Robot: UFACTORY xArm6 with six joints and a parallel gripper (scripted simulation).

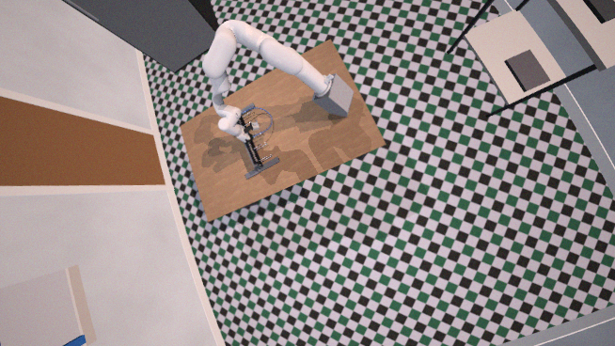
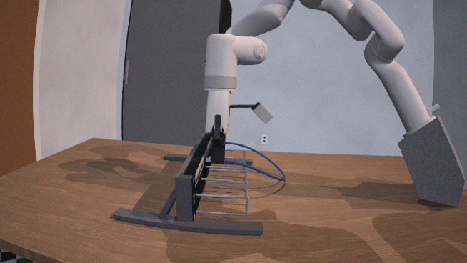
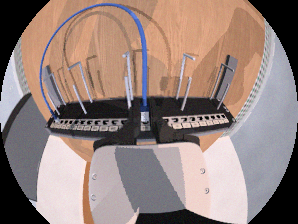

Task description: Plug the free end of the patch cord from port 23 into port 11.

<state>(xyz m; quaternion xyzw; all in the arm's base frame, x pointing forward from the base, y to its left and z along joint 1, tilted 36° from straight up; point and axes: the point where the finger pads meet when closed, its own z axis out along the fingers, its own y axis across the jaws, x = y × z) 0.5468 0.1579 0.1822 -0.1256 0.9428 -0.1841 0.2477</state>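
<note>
Now: hand 20 mm short of the plug and 10 mm above it.
</note>
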